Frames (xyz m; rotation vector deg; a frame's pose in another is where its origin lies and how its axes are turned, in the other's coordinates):
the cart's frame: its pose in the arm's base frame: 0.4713 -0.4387 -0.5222 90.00 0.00 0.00
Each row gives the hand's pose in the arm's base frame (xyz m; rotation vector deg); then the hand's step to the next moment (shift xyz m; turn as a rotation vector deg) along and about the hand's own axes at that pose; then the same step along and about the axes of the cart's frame.
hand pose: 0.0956 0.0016 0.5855 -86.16 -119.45 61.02
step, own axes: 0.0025 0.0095 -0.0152 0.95 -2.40 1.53
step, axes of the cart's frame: 0.0153 0.0025 -0.0093 -2.93 0.66 0.05
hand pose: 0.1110 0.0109 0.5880 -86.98 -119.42 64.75
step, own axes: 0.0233 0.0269 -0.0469 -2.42 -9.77 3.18
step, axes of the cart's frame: 0.0395 0.0052 -0.0434 -7.51 5.77 4.66
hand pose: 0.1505 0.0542 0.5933 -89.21 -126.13 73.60
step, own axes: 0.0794 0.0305 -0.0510 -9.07 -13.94 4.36
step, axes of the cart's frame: 0.0143 -0.0164 -0.0968 -8.10 10.21 11.21
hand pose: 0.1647 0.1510 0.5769 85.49 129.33 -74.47
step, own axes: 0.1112 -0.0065 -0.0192 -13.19 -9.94 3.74
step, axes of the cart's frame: -0.0544 -0.0437 -0.0889 -2.63 10.48 13.04
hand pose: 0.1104 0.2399 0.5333 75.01 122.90 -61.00
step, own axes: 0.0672 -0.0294 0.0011 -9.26 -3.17 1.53
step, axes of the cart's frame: -0.0578 -0.0343 -0.0293 1.55 6.53 7.28
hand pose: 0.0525 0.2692 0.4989 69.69 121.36 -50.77
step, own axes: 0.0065 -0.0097 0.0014 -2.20 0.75 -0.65
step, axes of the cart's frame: -0.0113 -0.0029 0.0013 1.57 1.79 0.39
